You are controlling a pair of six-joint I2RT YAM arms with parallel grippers.
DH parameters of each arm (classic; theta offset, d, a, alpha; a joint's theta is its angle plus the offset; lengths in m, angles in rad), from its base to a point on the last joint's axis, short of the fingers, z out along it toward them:
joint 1: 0 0.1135 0.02 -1.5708
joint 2: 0 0 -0.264 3.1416
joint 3: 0.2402 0 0.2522 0
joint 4: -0.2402 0 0.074 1.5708
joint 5: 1.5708 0 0 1.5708
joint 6: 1.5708 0.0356 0 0
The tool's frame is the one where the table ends.
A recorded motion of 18 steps. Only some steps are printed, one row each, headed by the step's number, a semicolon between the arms.
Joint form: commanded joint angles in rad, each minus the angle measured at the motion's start. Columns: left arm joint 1, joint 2, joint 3, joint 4, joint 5, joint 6; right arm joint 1, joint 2, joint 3, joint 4, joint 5, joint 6.
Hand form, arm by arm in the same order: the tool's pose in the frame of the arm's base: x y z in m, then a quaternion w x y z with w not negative. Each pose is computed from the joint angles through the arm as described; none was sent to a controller.
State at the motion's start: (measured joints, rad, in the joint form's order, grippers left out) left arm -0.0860 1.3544 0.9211 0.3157 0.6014 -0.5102; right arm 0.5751 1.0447 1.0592 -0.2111 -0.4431 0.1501
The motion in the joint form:
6: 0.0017 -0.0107 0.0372 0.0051 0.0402 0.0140; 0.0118 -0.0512 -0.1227 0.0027 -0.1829 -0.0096
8: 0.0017 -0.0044 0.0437 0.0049 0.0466 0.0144; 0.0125 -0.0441 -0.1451 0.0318 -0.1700 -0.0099
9: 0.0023 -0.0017 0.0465 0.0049 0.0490 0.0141; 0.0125 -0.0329 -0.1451 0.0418 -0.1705 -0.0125
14: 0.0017 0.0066 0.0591 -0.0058 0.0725 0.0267; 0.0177 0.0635 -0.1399 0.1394 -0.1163 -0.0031
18: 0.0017 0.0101 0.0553 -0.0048 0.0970 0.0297; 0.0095 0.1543 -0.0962 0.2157 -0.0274 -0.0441
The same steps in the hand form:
6: 0.3095 -0.0475 0.3276 0.55603 0.06952 0.72182 -0.40617; 0.1743 0.1409 0.3537 0.45301 -0.34967 0.69571 0.43417
8: 0.3110 -0.0478 0.3280 0.55481 0.07184 0.72151 -0.40799; 0.1769 0.1425 0.3473 0.45562 -0.34670 0.69801 0.43011
9: 0.3117 -0.0478 0.3282 0.55442 0.07236 0.72140 -0.40862; 0.1793 0.1441 0.3459 0.45561 -0.34768 0.69783 0.42962
14: 0.3133 -0.0488 0.3292 0.54976 0.08395 0.72155 -0.41242; 0.2007 0.1580 0.3358 0.46681 -0.33251 0.70614 0.41580
18: 0.3133 -0.0494 0.3269 0.54304 0.09216 0.72183 -0.41901; 0.2239 0.1675 0.3363 0.50617 -0.32127 0.70640 0.37628

